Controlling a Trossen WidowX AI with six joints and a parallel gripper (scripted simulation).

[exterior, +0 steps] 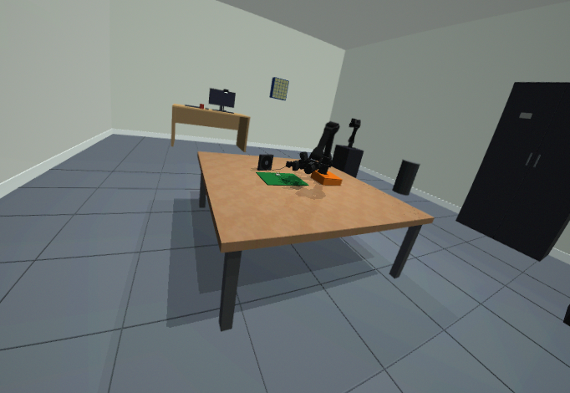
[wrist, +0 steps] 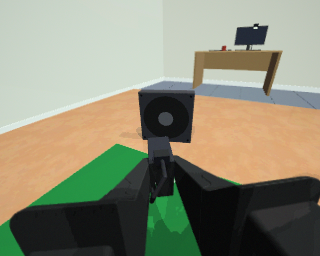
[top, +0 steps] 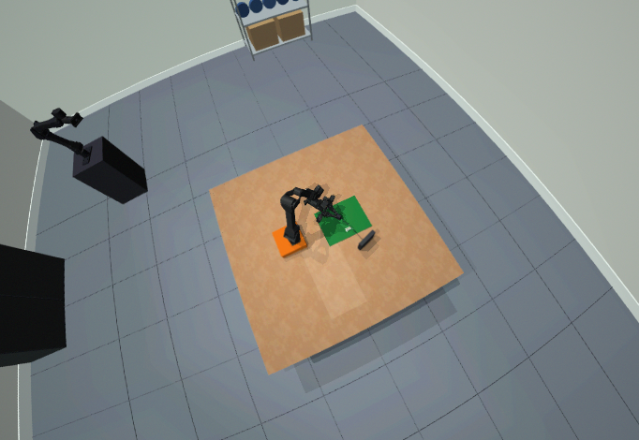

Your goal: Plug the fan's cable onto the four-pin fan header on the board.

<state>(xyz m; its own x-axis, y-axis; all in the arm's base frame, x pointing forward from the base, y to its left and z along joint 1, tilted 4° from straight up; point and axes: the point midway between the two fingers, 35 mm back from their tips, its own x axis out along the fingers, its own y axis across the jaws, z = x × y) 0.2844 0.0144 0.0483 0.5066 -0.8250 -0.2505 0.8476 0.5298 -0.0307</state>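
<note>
Right now my gripper tip is 130 mm above the green board and 40 mm short of it. From my gripper tip the other things lie so: black fan (190 mm to the right, 80 mm ahead, 60 mm below); black plug (10 mm below); white four-pin header (110 mm below, 70 mm to the right, 30 mm ahead).
</note>
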